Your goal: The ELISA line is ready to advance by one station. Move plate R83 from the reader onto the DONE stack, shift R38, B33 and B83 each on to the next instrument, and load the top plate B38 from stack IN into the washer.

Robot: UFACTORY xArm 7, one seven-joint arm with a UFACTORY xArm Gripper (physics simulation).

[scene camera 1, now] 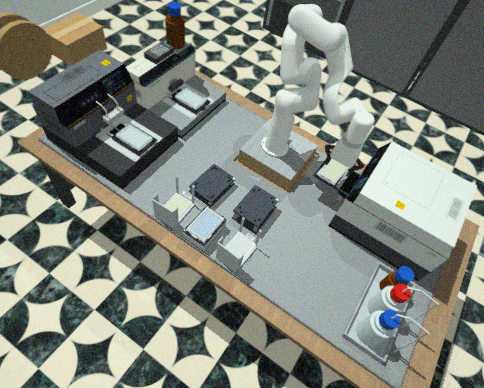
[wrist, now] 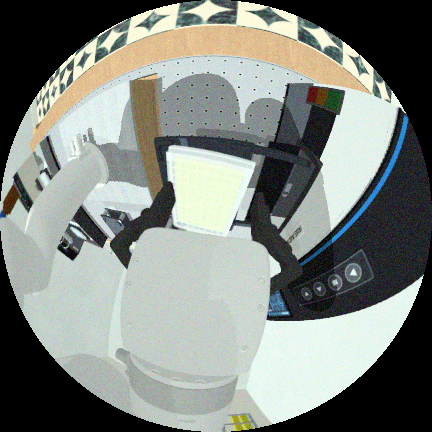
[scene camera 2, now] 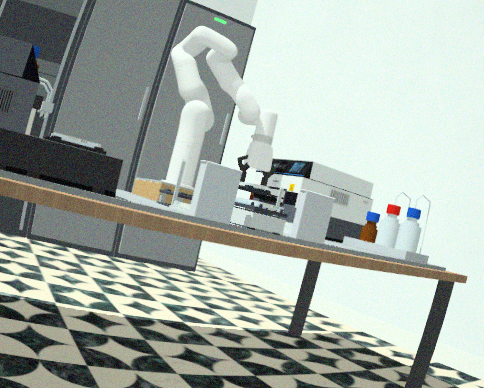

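Seen in the pictures: gripper, fingertip midpoint: (scene camera 1: 337,168) (wrist: 212,194) (scene camera 2: 252,184); arm's base, origin of the base link: (scene camera 1: 274,146) (wrist: 90,164).
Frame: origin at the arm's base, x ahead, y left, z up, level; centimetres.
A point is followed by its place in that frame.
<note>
A pale yellow well plate (scene camera 1: 332,172) {z 7.8, x 0.1, y 28.9 cm} (wrist: 207,183) {z 7.4, x -4.6, y 28.5 cm} lies on the dark pull-out tray (wrist: 282,160) {z 4.1, x -8.2, y 36.5 cm} of the white reader (scene camera 1: 406,188) {z 20.9, x -1.9, y 55.0 cm} (scene camera 2: 333,185) {z 14.6, x 11.3, y 55.7 cm}. My gripper (wrist: 212,194) {z 7.7, x -3.5, y 29.3 cm} (scene camera 2: 255,180) {z 7.7, x -3.5, y 29.3 cm} is open and low over this plate, with one finger on each long side. In scene camera 1 the wrist hides the fingers and the plate's far end. Two more plates sit on the black instrument (scene camera 1: 133,137) {z 4.6, x 44.5, y -42.6 cm} and on the grey instrument behind it (scene camera 1: 191,98) {z 1.5, x 6.9, y -46.4 cm}. A blue plate (scene camera 1: 205,224) {z 0.1, x 51.5, y 6.0 cm} lies between two white stack holders (scene camera 1: 163,209) {z 3.9, x 59.5, y -8.1 cm} (scene camera 1: 229,254) {z 4.2, x 56.0, y 21.9 cm}.
Two dark square units (scene camera 1: 213,184) {z -2.1, x 34.3, y -5.8 cm} (scene camera 1: 256,206) {z -0.2, x 31.0, y 14.7 cm} stand by the stack holders. A tray with three bottles (scene camera 1: 387,308) {z 5.2, x 33.9, y 73.6 cm} (scene camera 2: 388,231) {z 2.2, x 32.7, y 70.4 cm} is at the front right. The arm's base block (scene camera 1: 279,165) {z 0.2, x 7.4, y 8.4 cm} is left of the reader. A cardboard box (scene camera 1: 75,36) stands on the floor behind.
</note>
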